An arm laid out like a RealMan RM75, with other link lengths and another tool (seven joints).
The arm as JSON. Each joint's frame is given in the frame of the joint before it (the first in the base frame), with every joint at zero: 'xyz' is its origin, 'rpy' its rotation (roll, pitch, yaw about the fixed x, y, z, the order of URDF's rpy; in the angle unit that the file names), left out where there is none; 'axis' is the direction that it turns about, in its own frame. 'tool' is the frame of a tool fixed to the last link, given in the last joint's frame.
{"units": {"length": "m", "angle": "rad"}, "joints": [
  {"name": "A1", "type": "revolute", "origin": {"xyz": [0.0, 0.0, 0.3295]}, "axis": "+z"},
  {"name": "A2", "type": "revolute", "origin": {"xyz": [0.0, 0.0, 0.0]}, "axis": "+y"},
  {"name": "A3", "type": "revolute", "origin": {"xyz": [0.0, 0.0, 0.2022]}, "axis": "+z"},
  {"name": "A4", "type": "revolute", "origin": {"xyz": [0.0, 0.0, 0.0]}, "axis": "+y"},
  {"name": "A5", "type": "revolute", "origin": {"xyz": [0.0, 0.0, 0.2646]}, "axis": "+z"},
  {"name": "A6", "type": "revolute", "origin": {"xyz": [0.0, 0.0, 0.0]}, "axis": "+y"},
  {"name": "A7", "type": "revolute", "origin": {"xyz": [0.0, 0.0, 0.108]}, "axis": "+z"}
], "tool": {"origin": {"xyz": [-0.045, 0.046, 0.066], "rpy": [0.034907, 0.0, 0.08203]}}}
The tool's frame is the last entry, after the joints.
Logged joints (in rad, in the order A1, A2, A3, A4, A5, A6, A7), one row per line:
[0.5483, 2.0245, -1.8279, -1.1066, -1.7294, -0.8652, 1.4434]
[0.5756, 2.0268, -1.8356, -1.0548, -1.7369, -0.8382, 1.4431]
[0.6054, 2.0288, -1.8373, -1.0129, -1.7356, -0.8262, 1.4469]
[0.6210, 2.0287, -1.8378, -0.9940, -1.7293, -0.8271, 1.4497]
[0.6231, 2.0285, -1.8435, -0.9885, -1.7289, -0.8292, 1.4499]
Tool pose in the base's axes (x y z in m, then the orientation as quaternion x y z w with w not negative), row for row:
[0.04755, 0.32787, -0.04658, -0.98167, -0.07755, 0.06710, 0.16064]
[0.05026, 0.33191, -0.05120, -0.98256, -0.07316, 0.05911, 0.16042]
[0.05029, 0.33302, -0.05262, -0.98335, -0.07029, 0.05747, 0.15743]
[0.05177, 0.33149, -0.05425, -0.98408, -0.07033, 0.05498, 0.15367]
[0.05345, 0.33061, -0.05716, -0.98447, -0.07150, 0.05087, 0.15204]
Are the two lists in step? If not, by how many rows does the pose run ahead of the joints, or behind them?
The pose runs 1 row ahead of the joints: the pose in row i belongs to the joints in row i + 1.
